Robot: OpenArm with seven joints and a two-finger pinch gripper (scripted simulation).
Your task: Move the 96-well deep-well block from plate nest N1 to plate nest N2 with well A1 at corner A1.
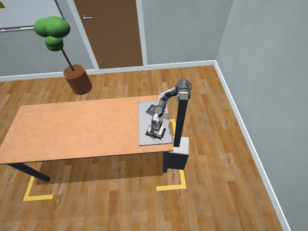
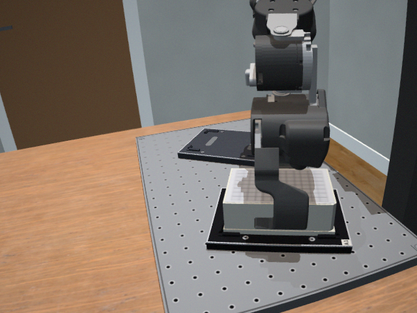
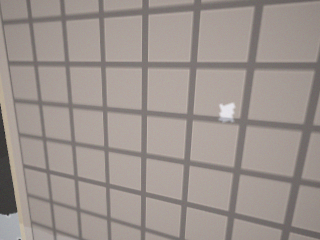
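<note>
My gripper is now right at the white 96-well deep-well block. Round my hand: black nest N1: 3 cm below; then A1 label: 7 cm to the left, 6 cm behind, 2 cm below; then black nest N2: 23 cm to the right, 4 cm ahead, 3 cm below.
</note>
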